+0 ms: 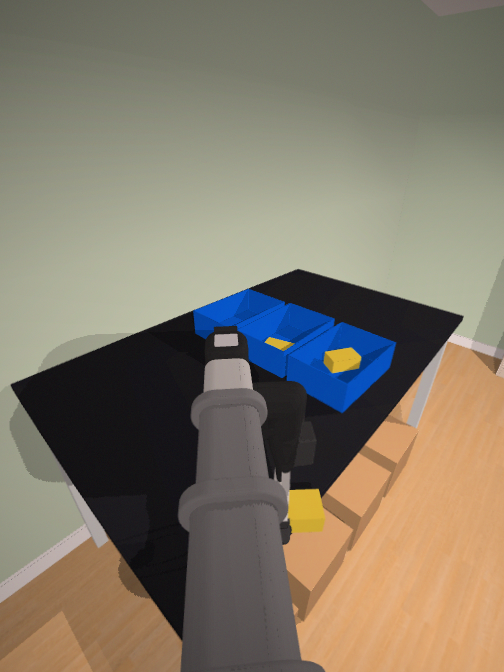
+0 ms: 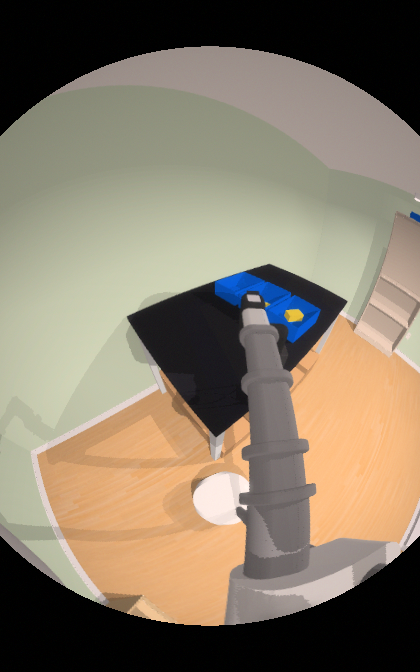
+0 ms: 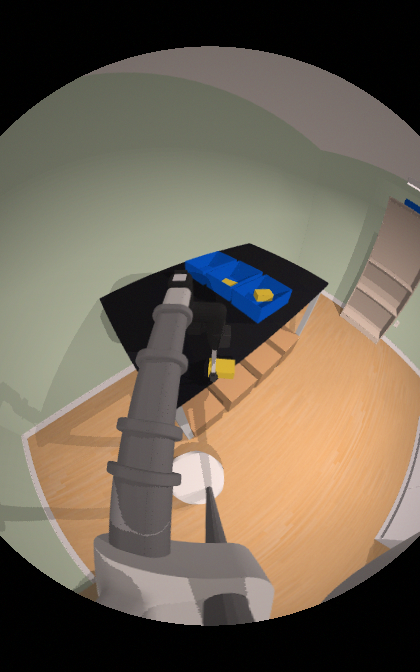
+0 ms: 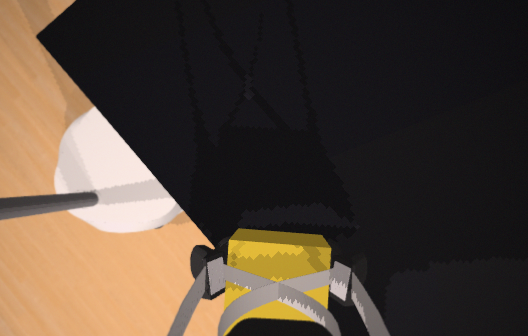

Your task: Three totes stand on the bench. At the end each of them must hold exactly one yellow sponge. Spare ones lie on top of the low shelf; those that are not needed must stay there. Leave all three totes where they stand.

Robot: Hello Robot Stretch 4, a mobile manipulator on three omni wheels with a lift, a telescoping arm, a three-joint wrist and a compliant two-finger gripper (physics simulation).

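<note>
Three blue totes stand in a row on the black bench. The right tote holds a yellow sponge. The middle tote holds another yellow sponge, partly hidden by the wall. No sponge shows in the left tote; its near floor is hidden. My gripper is shut on a yellow sponge, above the bench's near edge, apart from the totes. No spare sponges on a shelf show.
Several brown boxes stand low along the bench's right side. A white round object is on the floor near the bench's near corner. A pale shelf unit stands at the far right.
</note>
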